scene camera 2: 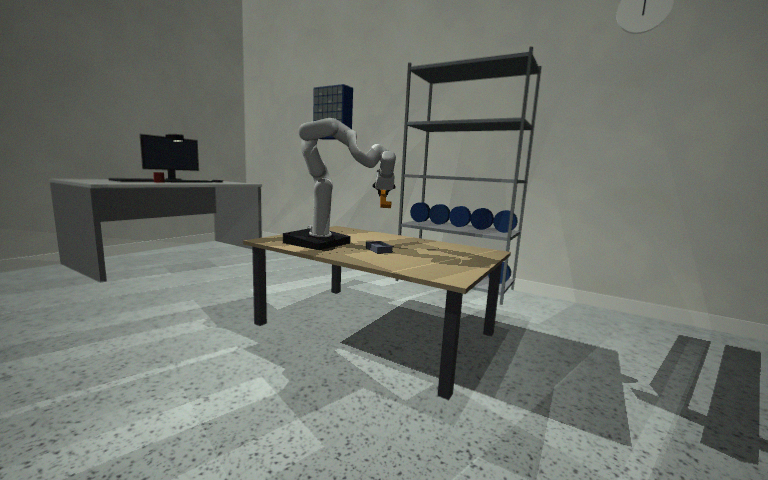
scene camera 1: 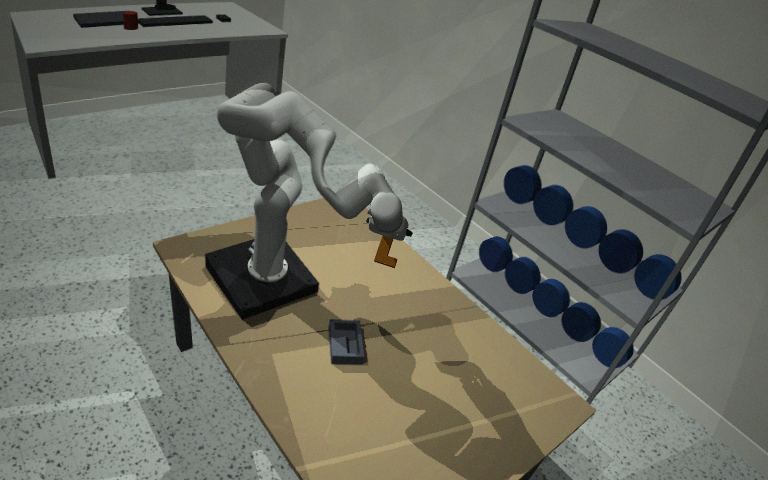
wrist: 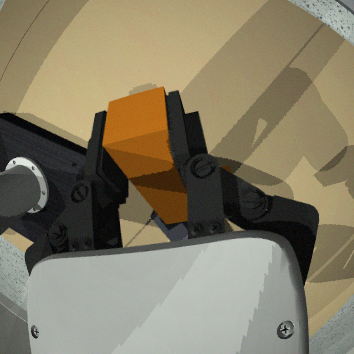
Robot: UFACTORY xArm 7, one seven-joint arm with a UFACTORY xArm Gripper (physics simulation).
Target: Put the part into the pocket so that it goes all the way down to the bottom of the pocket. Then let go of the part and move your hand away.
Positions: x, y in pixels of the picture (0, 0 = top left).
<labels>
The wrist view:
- gripper: 144, 118
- orange L-shaped part: 135, 135, held by the gripper
</labels>
